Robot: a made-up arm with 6 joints.
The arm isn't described. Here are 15 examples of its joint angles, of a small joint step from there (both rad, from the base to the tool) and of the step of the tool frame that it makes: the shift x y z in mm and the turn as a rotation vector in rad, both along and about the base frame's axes.
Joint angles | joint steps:
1: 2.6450 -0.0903 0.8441 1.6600 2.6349 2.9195 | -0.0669 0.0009 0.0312 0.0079 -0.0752 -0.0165
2: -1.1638 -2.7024 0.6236 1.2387 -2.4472 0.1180 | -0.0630 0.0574 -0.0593 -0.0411 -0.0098 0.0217
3: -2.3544 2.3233 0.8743 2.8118 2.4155 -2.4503 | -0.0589 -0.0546 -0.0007 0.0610 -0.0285 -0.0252
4: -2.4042 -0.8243 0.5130 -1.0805 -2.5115 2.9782 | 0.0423 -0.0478 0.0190 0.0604 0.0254 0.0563
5: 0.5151 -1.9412 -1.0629 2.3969 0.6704 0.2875 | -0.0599 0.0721 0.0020 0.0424 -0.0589 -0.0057
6: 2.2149 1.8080 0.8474 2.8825 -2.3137 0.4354 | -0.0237 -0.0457 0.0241 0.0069 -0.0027 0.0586
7: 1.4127 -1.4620 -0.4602 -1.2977 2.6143 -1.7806 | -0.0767 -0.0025 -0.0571 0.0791 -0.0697 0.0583
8: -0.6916 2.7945 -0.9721 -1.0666 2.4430 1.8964 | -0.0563 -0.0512 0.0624 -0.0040 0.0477 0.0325
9: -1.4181 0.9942 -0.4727 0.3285 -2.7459 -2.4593 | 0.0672 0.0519 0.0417 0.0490 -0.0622 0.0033
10: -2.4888 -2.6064 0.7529 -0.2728 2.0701 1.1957 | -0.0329 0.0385 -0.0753 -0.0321 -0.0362 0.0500
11: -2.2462 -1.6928 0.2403 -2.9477 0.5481 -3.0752 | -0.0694 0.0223 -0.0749 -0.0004 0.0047 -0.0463
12: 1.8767 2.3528 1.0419 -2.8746 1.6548 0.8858 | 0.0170 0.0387 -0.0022 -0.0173 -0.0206 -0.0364
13: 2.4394 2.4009 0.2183 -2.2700 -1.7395 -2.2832 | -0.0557 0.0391 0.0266 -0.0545 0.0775 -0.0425
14: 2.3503 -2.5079 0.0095 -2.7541 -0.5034 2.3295 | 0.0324 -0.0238 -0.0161 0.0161 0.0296 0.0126
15: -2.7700 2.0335 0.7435 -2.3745 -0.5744 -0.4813 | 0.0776 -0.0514 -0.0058 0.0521 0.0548 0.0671
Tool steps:
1: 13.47 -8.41 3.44 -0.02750 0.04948 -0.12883
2: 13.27 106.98 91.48 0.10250 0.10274 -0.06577
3: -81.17 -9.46 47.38 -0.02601 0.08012 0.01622
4: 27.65 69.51 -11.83 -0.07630 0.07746 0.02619
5: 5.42 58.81 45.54 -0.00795 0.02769 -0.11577
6: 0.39 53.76 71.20 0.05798 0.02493 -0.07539
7: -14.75 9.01 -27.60 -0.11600 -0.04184 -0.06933
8: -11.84 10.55 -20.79 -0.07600 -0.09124 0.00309
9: 79.88 -36.24 -44.67 0.06321 0.03719 0.11084
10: 58.54 -4.65 93.24 0.14377 -0.09406 -0.00987
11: 13.96 -103.31 34.44 0.06637 -0.07179 -0.02380
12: 2.29 -52.95 -28.76 -0.00324 -0.02789 -0.00428
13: 11.27 -11.63 -25.34 -0.02437 -0.10636 -0.07820
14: 15.91 31.39 -13.79 -0.03496 0.00998 0.03029
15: 0.66 -64.93 43.31 0.07290 0.06661 0.16294
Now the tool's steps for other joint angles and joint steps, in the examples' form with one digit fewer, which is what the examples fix.
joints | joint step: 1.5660 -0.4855 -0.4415 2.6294 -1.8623 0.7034 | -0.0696 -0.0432 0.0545 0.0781 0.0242 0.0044
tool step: -6.4 -36.4 14.5 0.0711 -0.0801 -0.0694
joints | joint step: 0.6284 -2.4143 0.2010 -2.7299 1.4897 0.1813 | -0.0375 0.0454 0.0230 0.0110 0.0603 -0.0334
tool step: -35.0 25.1 43.0 -0.0070 0.0731 0.0049
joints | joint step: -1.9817 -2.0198 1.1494 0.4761 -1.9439 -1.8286 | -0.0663 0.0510 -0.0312 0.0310 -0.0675 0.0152
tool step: 112.0 -2.1 86.0 0.1231 -0.0865 -0.0469
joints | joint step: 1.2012 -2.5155 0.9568 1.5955 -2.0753 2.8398 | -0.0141 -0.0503 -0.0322 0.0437 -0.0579 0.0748
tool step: -5.8 55.6 -36.1 -0.0460 0.0021 0.0451
